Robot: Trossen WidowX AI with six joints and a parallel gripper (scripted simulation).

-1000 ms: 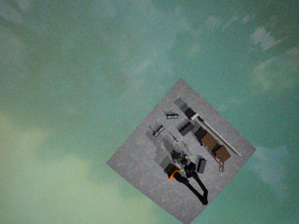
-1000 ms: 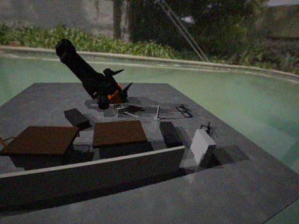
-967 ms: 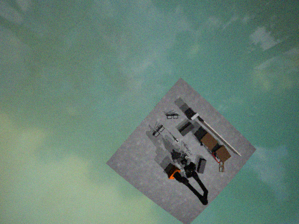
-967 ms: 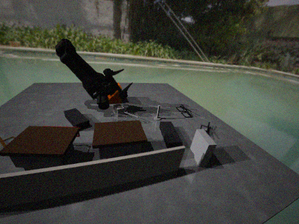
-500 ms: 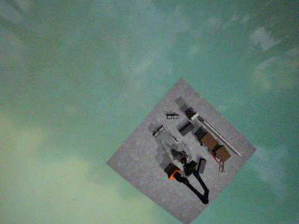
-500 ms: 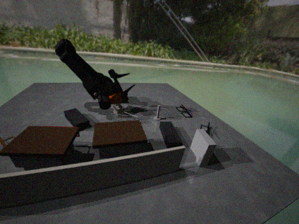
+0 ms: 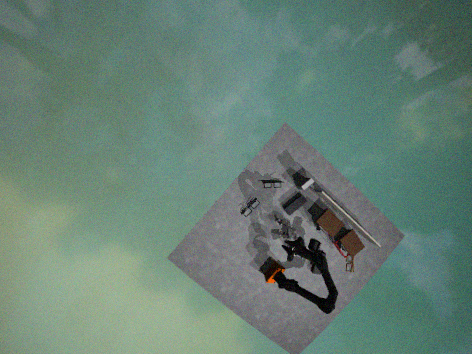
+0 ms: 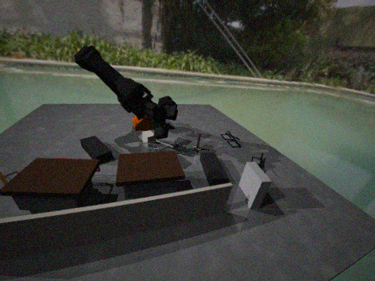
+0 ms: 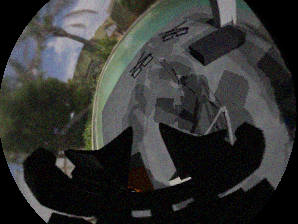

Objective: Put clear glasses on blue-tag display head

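The small upright post is 100 mm ahead of my gripper tip, 80 mm to the left of it and 70 mm below it. Round my gripper tip: white wall 390 mm ahead, 320 mm to the right, 40 mm below; then grey box 410 mm ahead, 90 mm to the left, 30 mm below; then small pale block 10 mm behind, 120 mm to the right, 60 mm below.
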